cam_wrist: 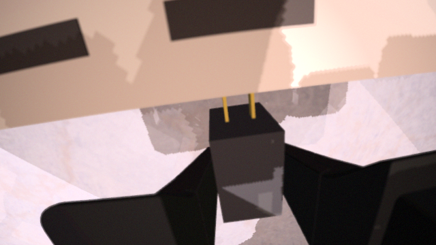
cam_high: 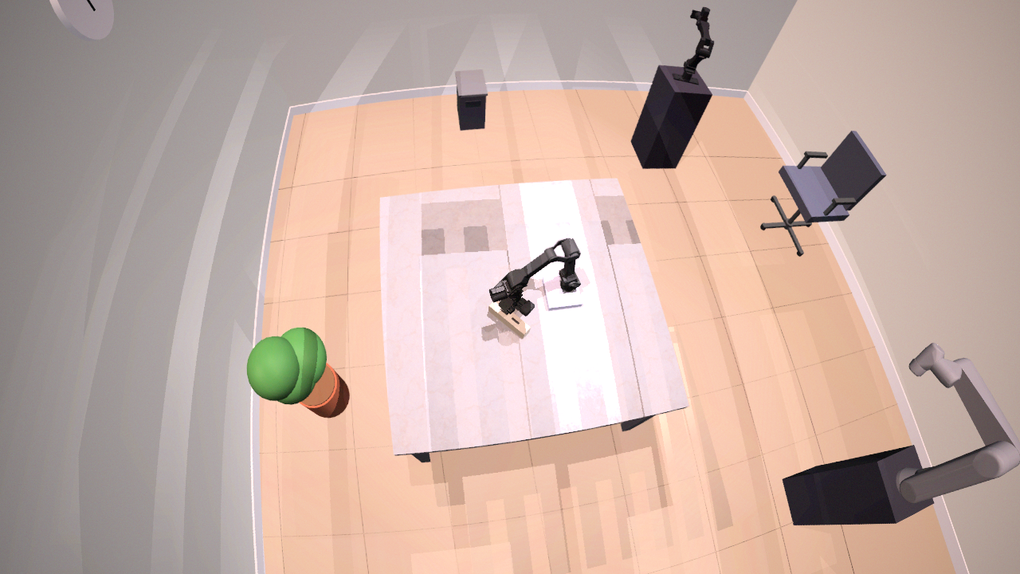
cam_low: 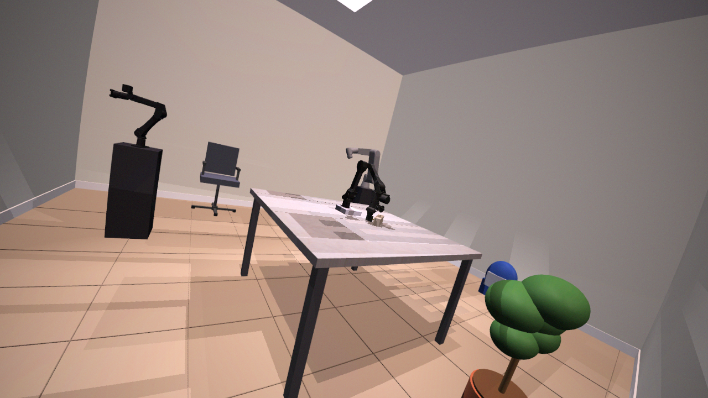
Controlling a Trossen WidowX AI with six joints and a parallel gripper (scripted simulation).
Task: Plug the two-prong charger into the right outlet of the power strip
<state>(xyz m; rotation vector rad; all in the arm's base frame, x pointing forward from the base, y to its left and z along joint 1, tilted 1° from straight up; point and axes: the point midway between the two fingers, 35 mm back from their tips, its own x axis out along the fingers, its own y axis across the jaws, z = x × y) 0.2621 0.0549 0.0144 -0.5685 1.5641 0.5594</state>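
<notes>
Right now the two-prong charger is 10 mm ahead of my gripper tip, 10 mm to the left of it and 10 mm above it.
</notes>
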